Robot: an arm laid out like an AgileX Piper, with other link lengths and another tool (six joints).
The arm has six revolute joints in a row. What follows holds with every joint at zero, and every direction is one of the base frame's. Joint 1 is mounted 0.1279 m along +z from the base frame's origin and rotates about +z. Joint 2 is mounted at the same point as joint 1 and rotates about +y. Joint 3 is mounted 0.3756 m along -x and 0.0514 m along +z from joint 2 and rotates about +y. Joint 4 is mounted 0.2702 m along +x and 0.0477 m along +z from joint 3 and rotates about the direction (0.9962, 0, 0.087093). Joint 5 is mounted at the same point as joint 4 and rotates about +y. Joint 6 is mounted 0.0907 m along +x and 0.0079 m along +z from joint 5 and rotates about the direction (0.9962, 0, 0.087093). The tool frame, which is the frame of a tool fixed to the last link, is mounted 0.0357 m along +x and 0.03 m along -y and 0.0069 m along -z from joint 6; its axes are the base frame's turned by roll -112.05, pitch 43.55 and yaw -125 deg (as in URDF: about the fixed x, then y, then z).
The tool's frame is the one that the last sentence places.
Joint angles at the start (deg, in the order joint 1, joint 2, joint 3, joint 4, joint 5, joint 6):
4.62, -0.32, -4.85, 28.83, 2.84, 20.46
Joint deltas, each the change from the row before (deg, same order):
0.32, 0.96, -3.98, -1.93, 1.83, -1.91
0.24, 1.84, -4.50, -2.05, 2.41, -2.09
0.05, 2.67, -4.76, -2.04, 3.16, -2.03
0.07, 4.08, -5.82, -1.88, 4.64, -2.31
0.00, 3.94, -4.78, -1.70, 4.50, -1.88
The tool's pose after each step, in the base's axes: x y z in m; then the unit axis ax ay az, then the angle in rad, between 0 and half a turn. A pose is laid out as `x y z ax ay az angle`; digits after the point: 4 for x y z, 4 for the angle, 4 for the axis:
0.0157 -0.0080 0.2610 -0.0491 0.9964 0.0689 1.9137
0.0136 -0.0083 0.2870 -0.0796 0.9962 0.0342 1.9021
0.0134 -0.0081 0.3128 -0.1093 0.9940 -0.0013 1.9143
0.0166 -0.0068 0.3418 -0.1437 0.9890 -0.0357 1.9584
0.0226 -0.0056 0.3635 -0.1725 0.9830 -0.0634 2.0179

